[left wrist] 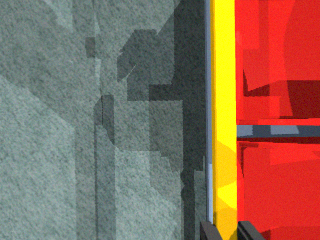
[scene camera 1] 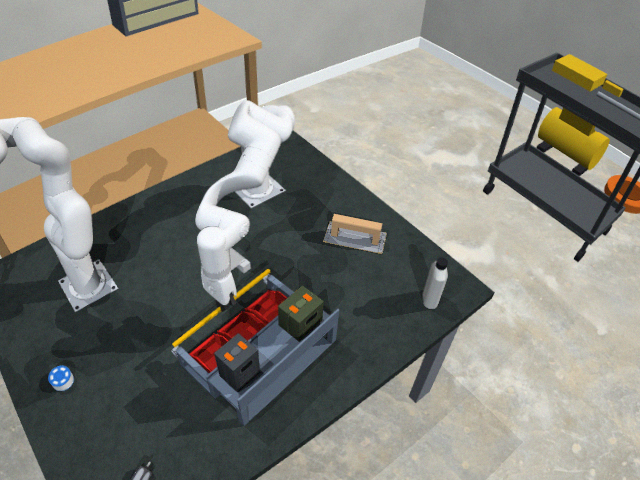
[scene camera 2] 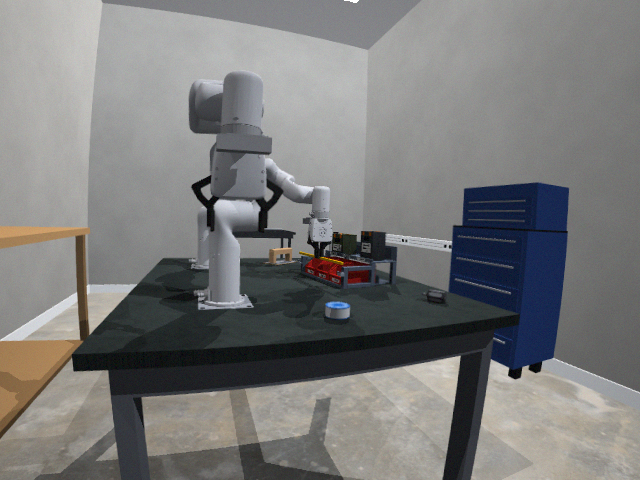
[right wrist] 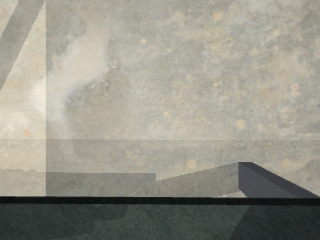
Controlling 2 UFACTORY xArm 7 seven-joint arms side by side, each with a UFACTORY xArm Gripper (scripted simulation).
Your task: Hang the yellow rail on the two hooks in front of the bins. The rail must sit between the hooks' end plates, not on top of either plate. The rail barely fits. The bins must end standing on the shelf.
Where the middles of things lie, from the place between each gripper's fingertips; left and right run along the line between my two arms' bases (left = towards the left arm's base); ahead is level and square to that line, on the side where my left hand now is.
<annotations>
I see the grey-blue shelf (scene camera 1: 273, 343) 130 mm ahead of my left hand (scene camera 1: 223, 306), 10 mm to the left of it and 50 mm below it.
My right gripper (scene camera 2: 237, 231) is now 59 cm short of the grey-blue shelf, 68 cm to the right of it and 18 cm above it.
</annotations>
